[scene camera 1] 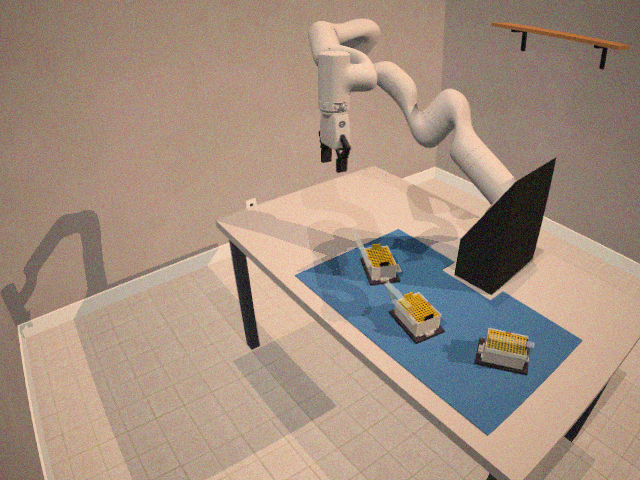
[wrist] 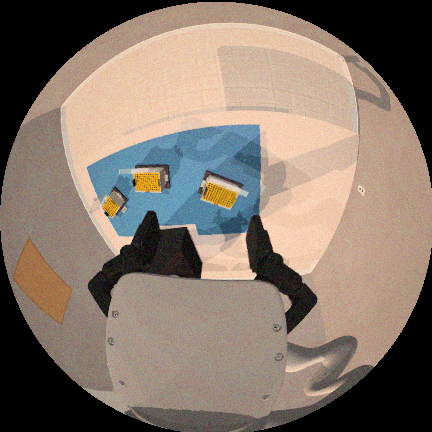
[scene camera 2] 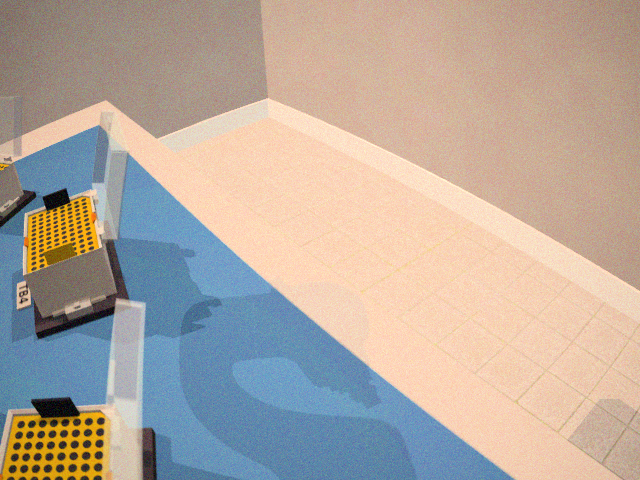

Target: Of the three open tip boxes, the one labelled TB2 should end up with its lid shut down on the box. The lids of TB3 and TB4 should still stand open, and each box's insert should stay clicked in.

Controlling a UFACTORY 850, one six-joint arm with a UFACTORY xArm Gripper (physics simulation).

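Three tip boxes with yellow inserts stand open on dark bases. The middle box [scene camera 1: 423,325] [scene camera 2: 72,284] [wrist: 148,181] has a TB4 label [scene camera 2: 23,294]; its clear lid [scene camera 2: 117,196] stands up. The box nearest the arm side [scene camera 1: 381,271] [scene camera 2: 62,449] [wrist: 220,194] has its clear lid [scene camera 2: 126,351] upright. The far box [scene camera 1: 504,356] [scene camera 2: 7,188] [wrist: 114,202] is cut off in scene camera 2; its clear lid [scene camera 2: 10,124] is upright. I cannot read the labels of these two. The visible inserts look seated. My gripper [scene camera 1: 333,161] [wrist: 202,224] is open and empty, high above the table.
A blue mat [scene camera 1: 465,397] [scene camera 2: 170,222] [wrist: 175,210] lies under the boxes on the table [scene camera 1: 289,227]. A tall black panel [scene camera 1: 501,232] [wrist: 175,252] stands at the mat's back edge. A wooden shelf [scene camera 1: 558,35] [wrist: 42,280] is on the wall.
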